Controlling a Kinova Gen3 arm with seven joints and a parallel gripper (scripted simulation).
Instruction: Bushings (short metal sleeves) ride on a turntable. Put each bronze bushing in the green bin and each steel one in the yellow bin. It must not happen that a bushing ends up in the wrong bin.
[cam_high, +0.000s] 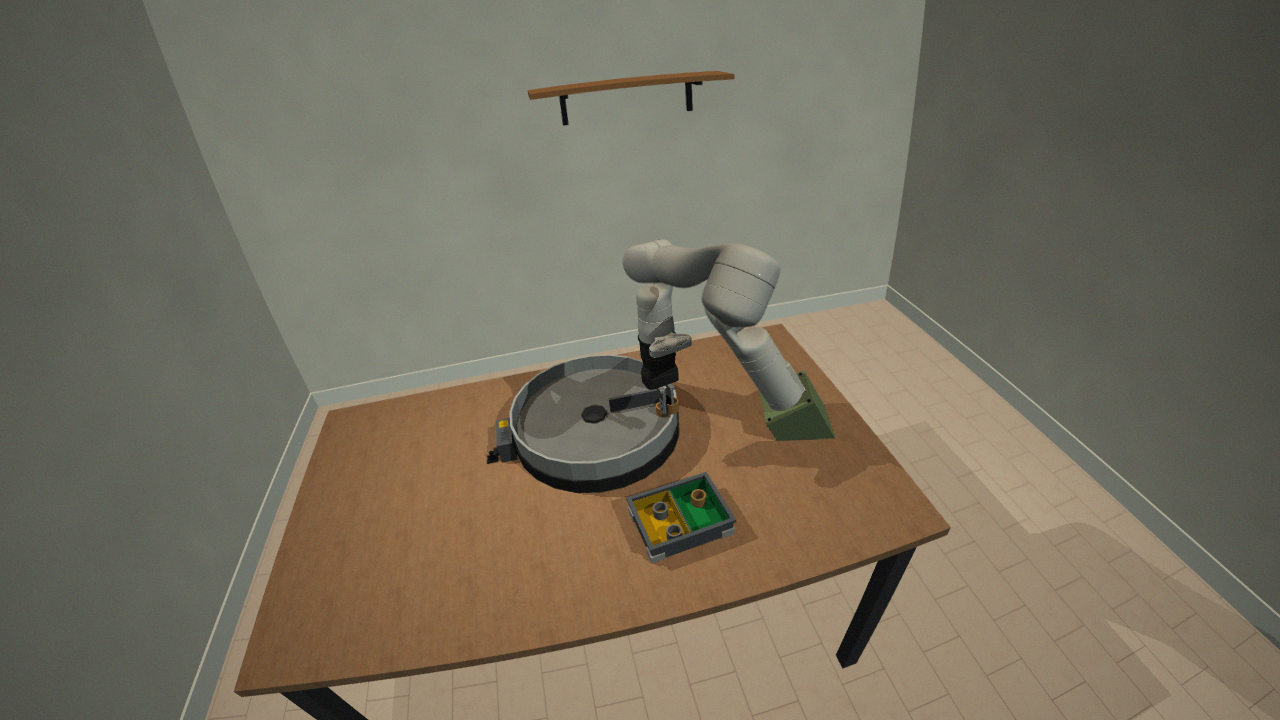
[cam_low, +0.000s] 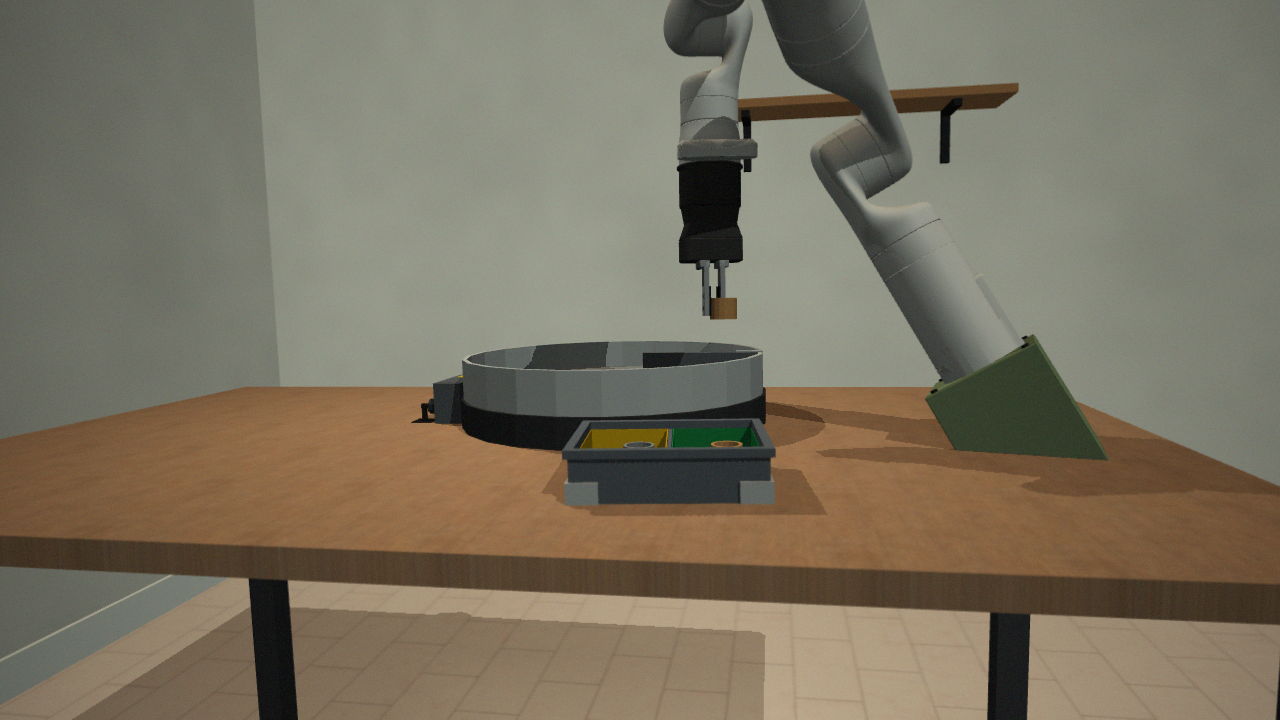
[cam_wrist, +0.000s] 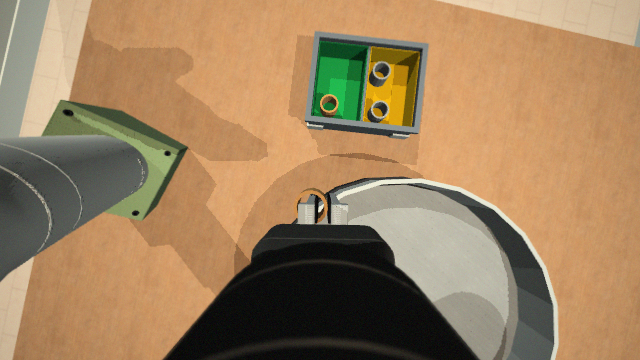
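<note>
Now: hand 190 mm to the right of the bin, 150 mm above it and 60 mm short of it. From my hand the other things lie so: grey turntable: 170 mm to the right, 130 mm ahead, 120 mm below.
</note>
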